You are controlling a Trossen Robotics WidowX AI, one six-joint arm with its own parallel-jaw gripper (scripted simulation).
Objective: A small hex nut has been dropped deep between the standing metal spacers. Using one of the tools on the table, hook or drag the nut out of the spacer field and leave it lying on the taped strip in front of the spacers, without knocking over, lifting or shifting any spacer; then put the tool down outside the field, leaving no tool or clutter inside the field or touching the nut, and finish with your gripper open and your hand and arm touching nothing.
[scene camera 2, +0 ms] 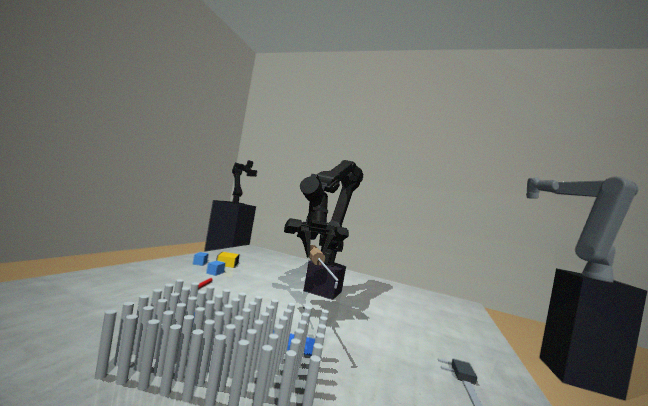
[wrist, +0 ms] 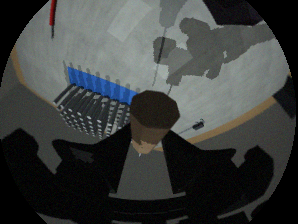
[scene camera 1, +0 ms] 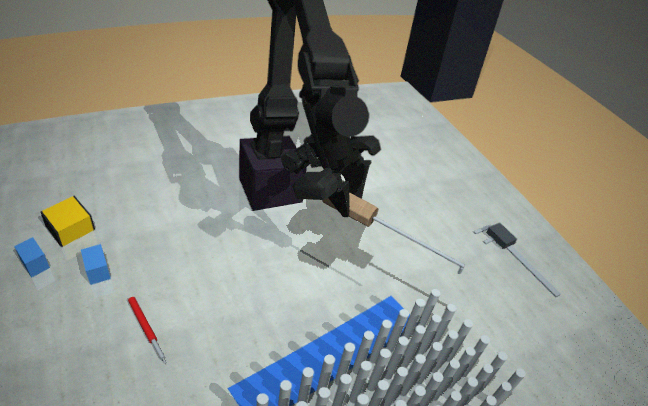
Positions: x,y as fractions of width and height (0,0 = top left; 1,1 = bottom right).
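Observation:
Blue taped strip (wrist: 0.28,0.36) visible. My gripper (scene camera 1: 0.54,0.52) visible. Same gripper (scene camera 2: 0.49,0.64). Gripper (wrist: 0.49,0.56) too.

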